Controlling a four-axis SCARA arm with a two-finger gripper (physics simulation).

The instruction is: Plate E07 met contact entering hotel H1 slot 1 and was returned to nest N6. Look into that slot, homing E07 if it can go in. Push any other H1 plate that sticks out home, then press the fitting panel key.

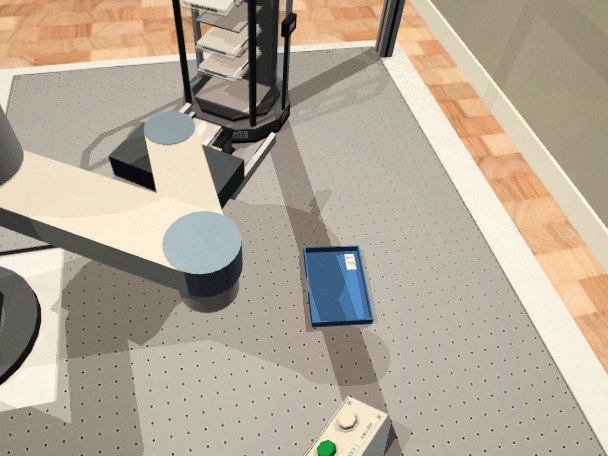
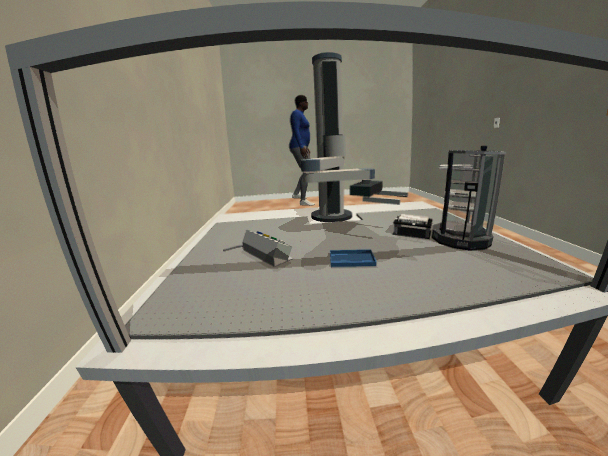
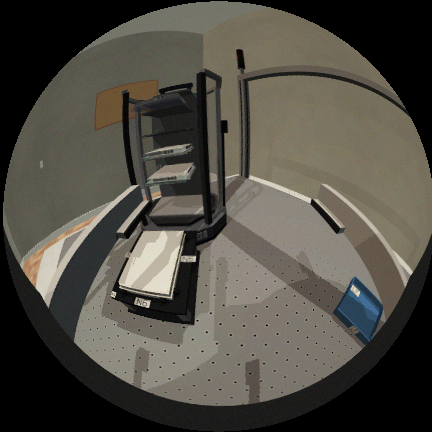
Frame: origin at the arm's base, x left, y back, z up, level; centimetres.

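Seen in the pictures: gripper, fingertip midpoint: [image 1: 230, 122] [image 2: 404, 198] [image 3: 234, 190]; arm's base, origin of the base link: [image 2: 331, 216].
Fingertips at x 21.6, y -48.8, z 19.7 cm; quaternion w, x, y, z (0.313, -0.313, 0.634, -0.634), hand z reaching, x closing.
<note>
Offsets run from my fingertips to a thing's middle. "spot": to the spot under its first point.
My gripper [image 1: 231, 121] [image 2: 403, 198] [image 3: 234, 190] is open and empty, its two fingers wide apart, above the table before hotel H1 {dx +26.5, dy -5.0, dz +1.3 cm} [image 1: 253, 65] [image 2: 462, 242] [image 3: 204, 150]. A pale plate {dx +9.4, dy +7.6, dz -11.7 cm} [image 1: 210, 132] [image 2: 413, 219] [image 3: 152, 262] lies on nest N6 {spot: dx +10.1, dy +7.9, dz -17.9 cm} [image 2: 413, 231] [image 3: 188, 302], in front of the hotel; its own label is not readable. Lower hotel plates {dx +24.6, dy -3.3, dz -3.6 cm} [image 1: 220, 65] [image 3: 172, 172] and a plate above them {dx +24.6, dy -3.3, dz +1.7 cm} [image 1: 222, 40] [image 3: 170, 151] lie at separate levels. A higher plate [image 1: 212, 6] [image 2: 452, 166] sticks out on the nest side. The inside of slot 1 cannot be made out.
The key panel {dx -56.9, dy -3.5, dz -14.3 cm} [image 1: 374, 425] [image 2: 265, 248] has a white key {dx -50.5, dy -8.0, dz -12.1 cm} [image 1: 348, 421] beside RETRY and a green key {dx -53.6, dy -4.1, dz -12.1 cm} [image 1: 326, 448]. A blue tray {dx -25.7, dy -14.3, dz -17.6 cm} [image 1: 330, 292] [image 2: 353, 258] [image 3: 364, 310] lies between panel and hotel. A small dark display {spot: dx +17.9, dy -14.3, dz +7.2 cm} [image 1: 289, 25] [image 2: 471, 186] stands beside the hotel. A person [image 2: 300, 127] stands behind the arm.
</note>
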